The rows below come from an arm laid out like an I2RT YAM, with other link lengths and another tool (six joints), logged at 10 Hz.
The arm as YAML. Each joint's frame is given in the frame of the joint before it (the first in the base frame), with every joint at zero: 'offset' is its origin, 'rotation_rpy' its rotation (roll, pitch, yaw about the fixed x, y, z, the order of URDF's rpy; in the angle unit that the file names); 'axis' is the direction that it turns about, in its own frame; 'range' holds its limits. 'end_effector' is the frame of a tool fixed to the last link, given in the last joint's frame.
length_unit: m
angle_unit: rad
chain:
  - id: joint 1
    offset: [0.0, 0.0, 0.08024]
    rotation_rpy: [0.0, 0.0, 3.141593]
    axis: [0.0, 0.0, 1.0]
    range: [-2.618, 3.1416]
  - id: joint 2
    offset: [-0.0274, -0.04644, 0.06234]
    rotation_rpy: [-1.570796, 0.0, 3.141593]
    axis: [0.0, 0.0, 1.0]
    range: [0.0, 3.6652]
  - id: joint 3
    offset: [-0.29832, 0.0, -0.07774]
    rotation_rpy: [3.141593, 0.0, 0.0]
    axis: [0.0, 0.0, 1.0]
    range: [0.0, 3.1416]
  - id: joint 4
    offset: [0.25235, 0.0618, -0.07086]
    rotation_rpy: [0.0, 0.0, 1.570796]
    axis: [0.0, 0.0, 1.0]
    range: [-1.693, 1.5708]
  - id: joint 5
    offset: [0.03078, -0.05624, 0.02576]
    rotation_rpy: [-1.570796, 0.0, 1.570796]
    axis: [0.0, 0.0, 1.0]
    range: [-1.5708, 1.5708]
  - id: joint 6
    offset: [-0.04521, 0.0, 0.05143]
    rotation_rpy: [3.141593, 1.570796, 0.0]
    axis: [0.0, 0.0, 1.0]
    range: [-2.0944, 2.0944]
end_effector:
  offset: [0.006, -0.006, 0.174]
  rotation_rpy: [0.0, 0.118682, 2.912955]
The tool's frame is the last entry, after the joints.
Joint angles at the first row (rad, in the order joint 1, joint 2, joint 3, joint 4, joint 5, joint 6):
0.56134, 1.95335, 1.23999, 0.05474, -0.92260, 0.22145
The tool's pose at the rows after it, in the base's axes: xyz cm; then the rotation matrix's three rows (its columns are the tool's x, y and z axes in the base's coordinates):
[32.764, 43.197, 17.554], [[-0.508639, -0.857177, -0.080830], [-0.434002, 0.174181, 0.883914], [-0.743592, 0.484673, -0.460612]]
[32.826, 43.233, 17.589], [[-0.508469, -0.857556, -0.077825], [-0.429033, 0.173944, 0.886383], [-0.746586, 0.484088, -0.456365]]
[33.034, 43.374, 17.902], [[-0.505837, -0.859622, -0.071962], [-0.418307, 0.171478, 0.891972], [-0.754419, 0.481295, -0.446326]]
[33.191, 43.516, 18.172], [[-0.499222, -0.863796, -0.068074], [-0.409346, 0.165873, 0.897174], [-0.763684, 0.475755, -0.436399]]
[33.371, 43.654, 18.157], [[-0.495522, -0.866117, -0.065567], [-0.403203, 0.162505, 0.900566], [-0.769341, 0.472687, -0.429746]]
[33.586, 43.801, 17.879], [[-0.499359, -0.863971, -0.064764], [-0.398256, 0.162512, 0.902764], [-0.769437, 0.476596, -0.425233]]
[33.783, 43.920, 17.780], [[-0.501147, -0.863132, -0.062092], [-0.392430, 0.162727, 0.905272], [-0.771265, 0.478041, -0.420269]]
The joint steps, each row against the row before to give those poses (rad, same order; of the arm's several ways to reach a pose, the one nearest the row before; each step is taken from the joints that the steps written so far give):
0.00000, 0.00000, -0.00685, 0.00723, 0.00000, 0.00343
0.00001, 0.00000, -0.00423, 0.01377, 0.00001, 0.00687
-0.00001, -0.00002, 0.00000, 0.02134, -0.00115, 0.01296
0.00001, 0.00116, 0.00001, 0.02062, -0.00304, 0.00727
-0.00002, 0.00649, 0.00001, 0.01943, -0.00193, 0.00570
0.00000, 0.01182, -0.00001, 0.01985, -0.00114, 0.01068
0.00001, 0.00725, 0.00000, 0.01755, 0.00000, 0.00993

